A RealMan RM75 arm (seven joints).
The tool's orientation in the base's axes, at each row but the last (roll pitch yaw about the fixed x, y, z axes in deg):
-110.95 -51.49 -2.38
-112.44 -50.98 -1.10
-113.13 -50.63 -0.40
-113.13 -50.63 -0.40
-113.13 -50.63 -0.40
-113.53 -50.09 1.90
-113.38 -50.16 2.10
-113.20 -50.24 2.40
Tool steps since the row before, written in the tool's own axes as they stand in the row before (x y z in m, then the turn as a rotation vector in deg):
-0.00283 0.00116 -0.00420 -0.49 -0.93 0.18
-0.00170 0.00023 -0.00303 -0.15 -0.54 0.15
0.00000 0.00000 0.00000 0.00 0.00 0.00
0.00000 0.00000 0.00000 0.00 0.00 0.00
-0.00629 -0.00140 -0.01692 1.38 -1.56 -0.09
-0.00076 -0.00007 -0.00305 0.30 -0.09 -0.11
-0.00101 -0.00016 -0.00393 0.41 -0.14 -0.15
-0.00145 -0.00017 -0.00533 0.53 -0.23 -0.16
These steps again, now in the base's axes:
-0.00227 -0.00425 -0.00195 -0.91 0.54 0.12
-0.00186 -0.00285 -0.00073 -0.43 0.35 0.16
0.00000 0.00000 0.00000 0.00 0.00 0.00
0.00000 0.00000 0.00000 0.00 0.00 0.00
-0.01023 -0.01494 0.00017 -0.26 0.53 2.00
-0.00138 -0.00282 0.00024 0.10 -0.06 0.31
-0.00183 -0.00361 0.00032 0.12 -0.08 0.44
-0.00246 -0.00494 0.00033 0.13 -0.05 0.58

